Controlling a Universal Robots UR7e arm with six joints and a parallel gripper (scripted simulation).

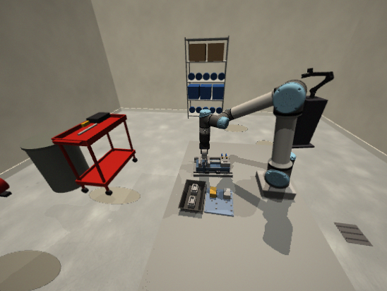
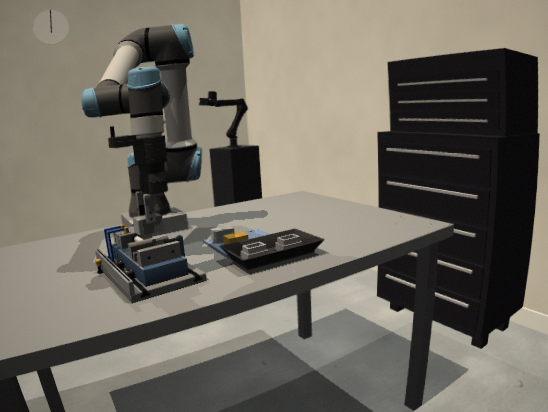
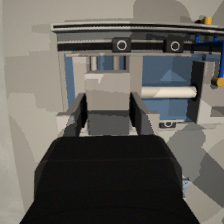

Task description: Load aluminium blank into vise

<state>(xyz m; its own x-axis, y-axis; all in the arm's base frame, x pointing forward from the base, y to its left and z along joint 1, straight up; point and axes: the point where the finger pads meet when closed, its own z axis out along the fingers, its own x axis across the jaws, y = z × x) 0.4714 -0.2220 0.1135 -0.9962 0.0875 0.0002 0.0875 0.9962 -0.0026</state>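
My hand is 7 cm past the vise, 1 cm to the right of it and 13 cm above it. From my hand the other things lie so: brass blank (3 cm behind, 27 cm to the left, 14 cm below); aluminium blank (3 cm below).
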